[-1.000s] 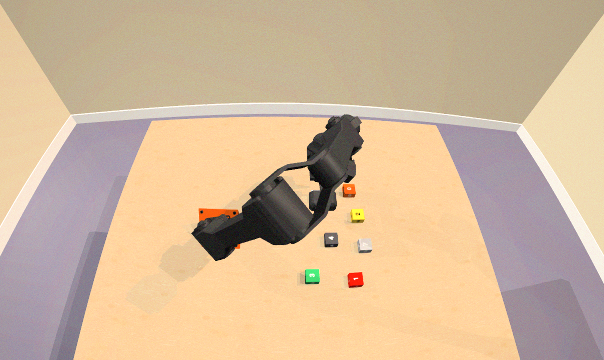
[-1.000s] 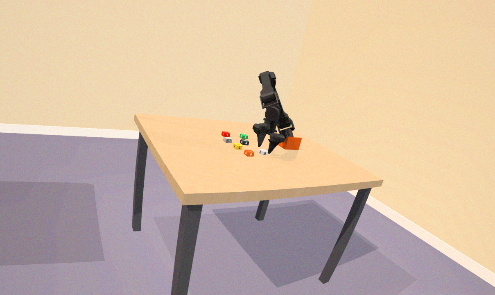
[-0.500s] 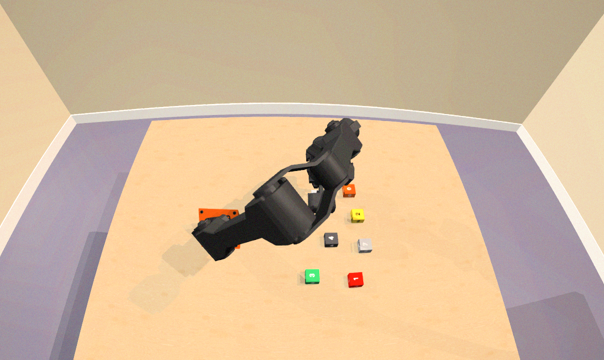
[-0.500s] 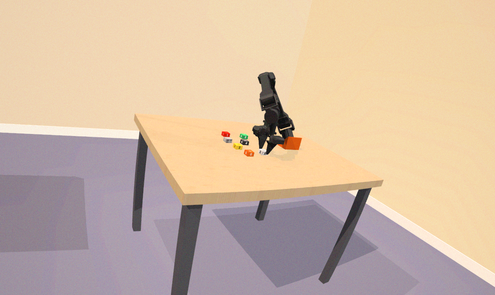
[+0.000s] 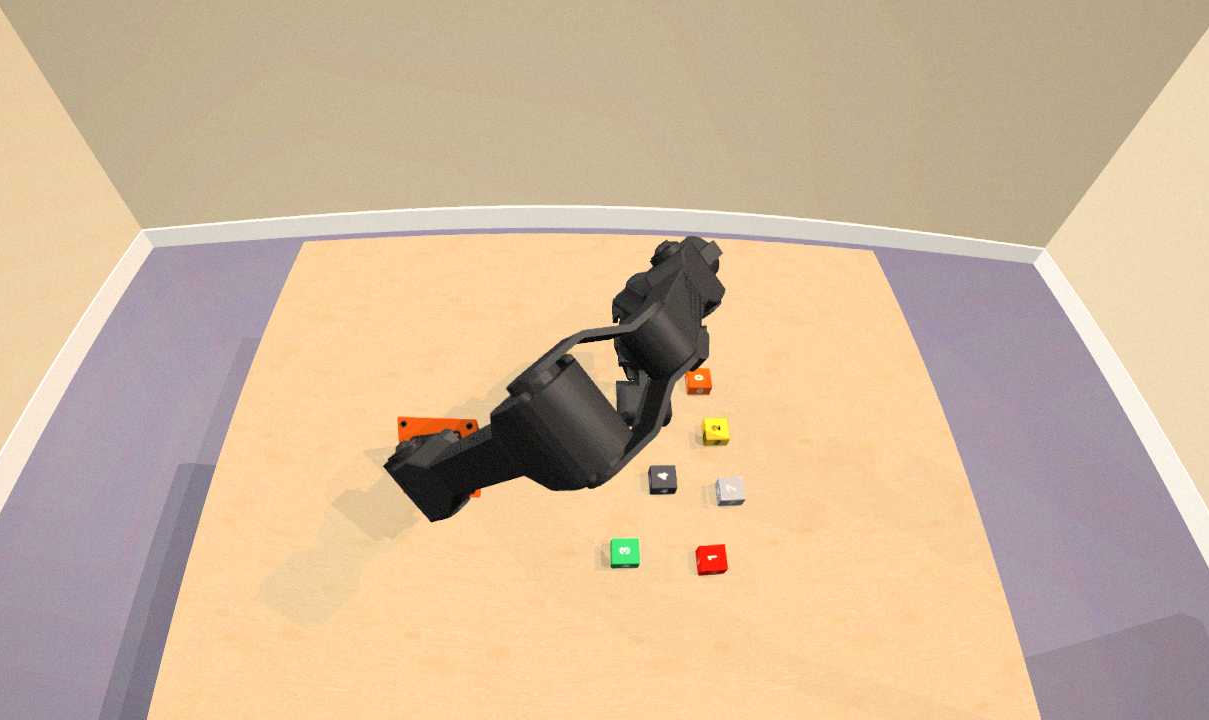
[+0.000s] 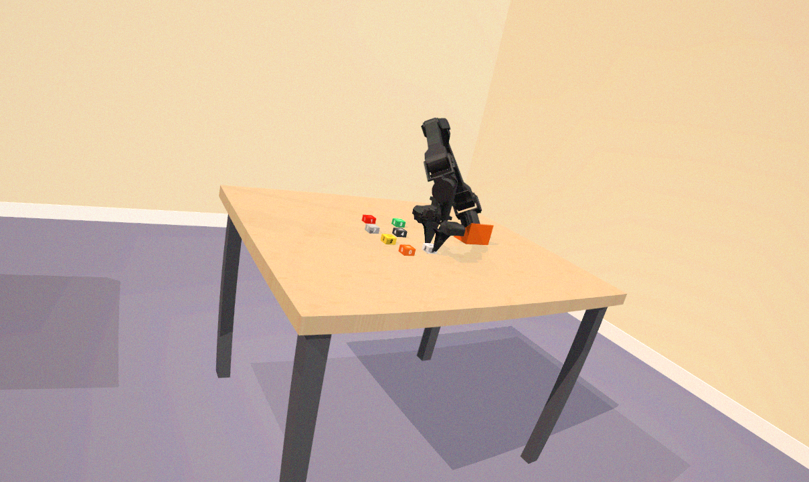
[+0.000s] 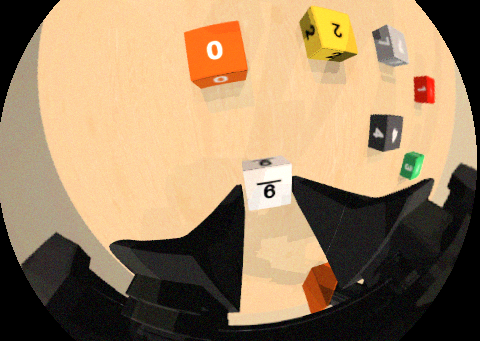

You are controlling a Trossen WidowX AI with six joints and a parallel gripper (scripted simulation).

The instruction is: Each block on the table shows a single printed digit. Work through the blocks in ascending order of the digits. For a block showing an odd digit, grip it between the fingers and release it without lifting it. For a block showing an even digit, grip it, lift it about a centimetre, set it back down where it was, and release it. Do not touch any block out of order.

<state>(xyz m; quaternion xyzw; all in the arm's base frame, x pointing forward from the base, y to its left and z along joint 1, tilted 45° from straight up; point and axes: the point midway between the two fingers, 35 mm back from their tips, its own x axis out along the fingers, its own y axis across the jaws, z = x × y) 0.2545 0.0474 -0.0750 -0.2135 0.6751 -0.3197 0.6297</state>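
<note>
The white block is right at my gripper tip. Also, from my gripper tip: dark block 13 cm to the right, 2 cm ahead; yellow block 10 cm ahead, 7 cm to the right; orange block 9 cm ahead, 1 cm to the left.
</note>
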